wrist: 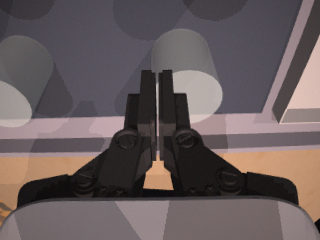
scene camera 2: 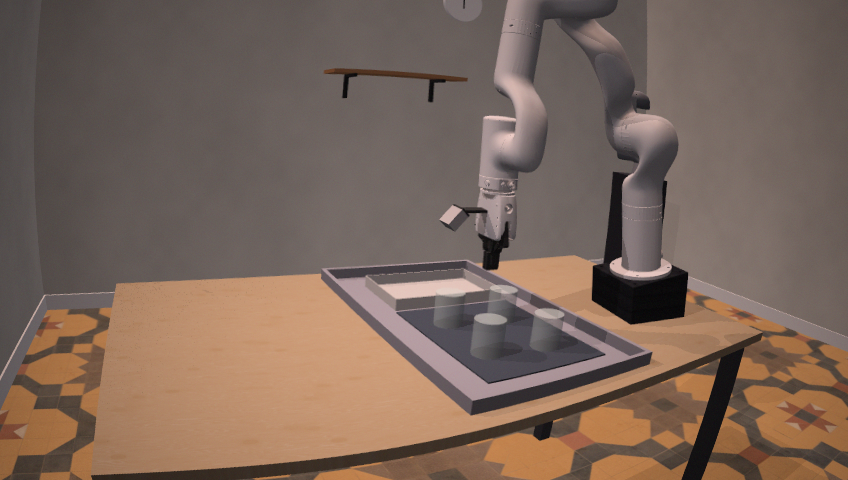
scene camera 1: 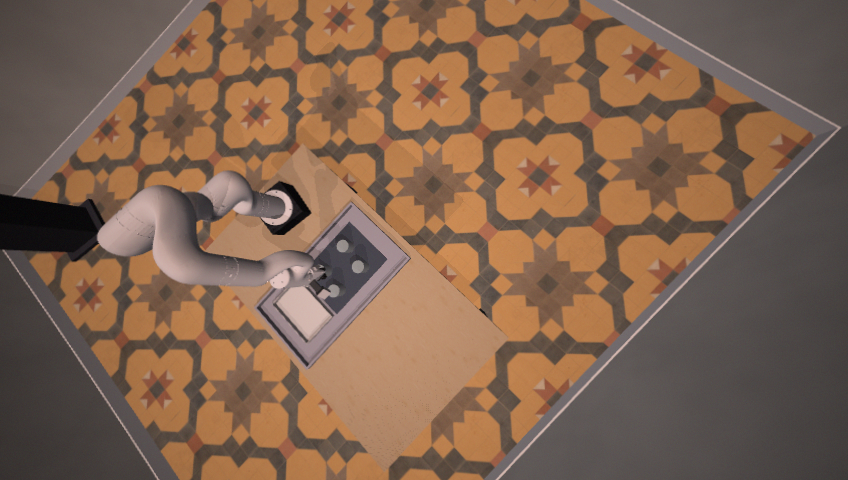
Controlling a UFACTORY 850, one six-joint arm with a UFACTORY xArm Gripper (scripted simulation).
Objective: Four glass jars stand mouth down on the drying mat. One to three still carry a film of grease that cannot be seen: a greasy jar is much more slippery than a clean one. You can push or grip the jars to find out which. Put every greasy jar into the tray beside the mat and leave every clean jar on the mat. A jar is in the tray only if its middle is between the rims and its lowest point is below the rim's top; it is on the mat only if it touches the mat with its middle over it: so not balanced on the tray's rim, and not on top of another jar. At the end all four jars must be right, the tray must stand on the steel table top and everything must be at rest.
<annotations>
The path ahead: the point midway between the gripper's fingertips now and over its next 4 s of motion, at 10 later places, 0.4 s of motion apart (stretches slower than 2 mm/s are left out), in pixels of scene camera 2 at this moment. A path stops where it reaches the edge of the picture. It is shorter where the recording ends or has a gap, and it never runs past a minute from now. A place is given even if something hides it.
My gripper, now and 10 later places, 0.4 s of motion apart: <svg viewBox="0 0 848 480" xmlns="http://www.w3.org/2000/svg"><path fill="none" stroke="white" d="M490 269L477 274L475 293L474 296L473 296L473 296L472 296L472 296L471 297L471 297L470 297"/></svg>
</annotations>
